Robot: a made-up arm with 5 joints.
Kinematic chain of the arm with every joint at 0, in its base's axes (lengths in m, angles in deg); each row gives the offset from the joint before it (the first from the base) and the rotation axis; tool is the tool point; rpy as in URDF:
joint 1: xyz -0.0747 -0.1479 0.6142 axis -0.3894 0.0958 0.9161
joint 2: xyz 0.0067 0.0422 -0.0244 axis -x
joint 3: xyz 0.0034 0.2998 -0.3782 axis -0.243 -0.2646 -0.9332
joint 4: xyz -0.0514 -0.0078 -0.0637 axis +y
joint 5: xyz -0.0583 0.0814 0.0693 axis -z
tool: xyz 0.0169 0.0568 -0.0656 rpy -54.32 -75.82 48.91
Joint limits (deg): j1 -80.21..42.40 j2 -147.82..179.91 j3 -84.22..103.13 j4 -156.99..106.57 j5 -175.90..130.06
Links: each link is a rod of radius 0.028 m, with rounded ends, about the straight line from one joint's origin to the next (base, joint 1, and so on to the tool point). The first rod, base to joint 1, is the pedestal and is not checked.
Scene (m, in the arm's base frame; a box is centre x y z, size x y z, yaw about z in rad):
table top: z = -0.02
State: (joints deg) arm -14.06 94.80 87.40 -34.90 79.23
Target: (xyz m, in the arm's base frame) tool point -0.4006 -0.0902 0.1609
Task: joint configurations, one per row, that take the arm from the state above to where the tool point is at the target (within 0.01 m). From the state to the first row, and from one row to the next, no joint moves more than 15 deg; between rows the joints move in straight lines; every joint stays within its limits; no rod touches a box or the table.
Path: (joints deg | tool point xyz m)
1: -23.51 96.31 73.85 -35.15 75.47 | -0.1555 -0.5399 0.2303
2: -32.96 97.82 60.31 -35.40 71.71 | -0.2214 -0.4995 0.1986
3: -42.41 99.33 46.76 -35.65 67.94 | -0.2825 -0.4419 0.1717
4: -51.86 100.85 33.22 -35.90 64.18 | -0.3344 -0.3685 0.1523
5: -61.31 102.36 19.67 -36.15 60.42 | -0.3732 -0.2820 0.1428
6: -70.76 103.87 6.13 -36.40 56.66 | -0.3958 -0.1872 0.1453
7: -80.21 105.38 -7.42 -36.65 52.90 | -0.4006 -0.0902 0.1609

